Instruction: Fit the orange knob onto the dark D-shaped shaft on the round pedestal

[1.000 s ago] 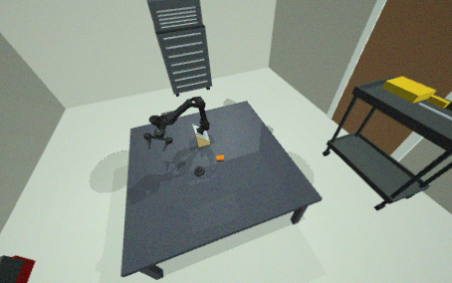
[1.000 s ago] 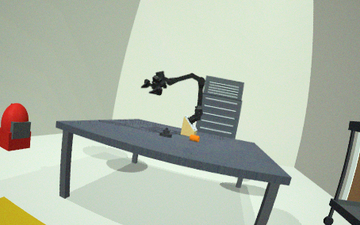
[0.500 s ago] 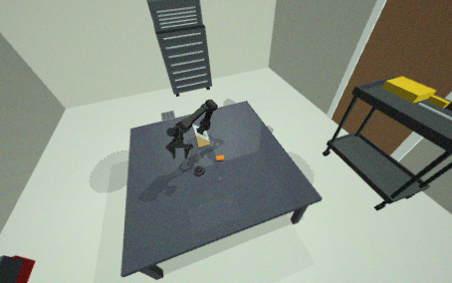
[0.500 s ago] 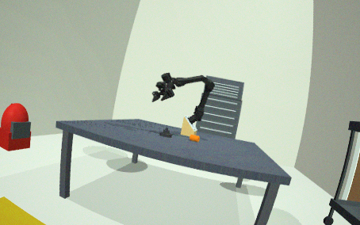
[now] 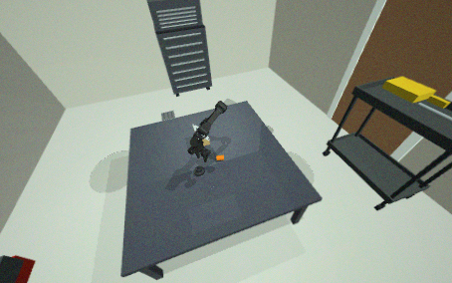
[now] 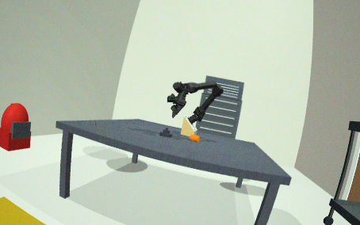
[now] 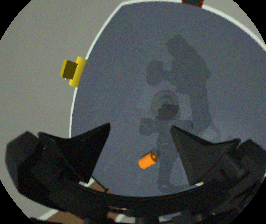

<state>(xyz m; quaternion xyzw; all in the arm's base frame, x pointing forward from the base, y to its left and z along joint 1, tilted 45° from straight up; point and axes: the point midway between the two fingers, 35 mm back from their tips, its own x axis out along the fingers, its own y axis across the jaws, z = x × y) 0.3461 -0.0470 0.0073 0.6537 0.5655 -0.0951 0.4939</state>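
My gripper tip is 9 cm past the orange knob, 15 cm to the right of it and 13 cm above it. Round my gripper tip: dark shaft fixture: 1 cm behind, 4 cm to the right, 12 cm below.
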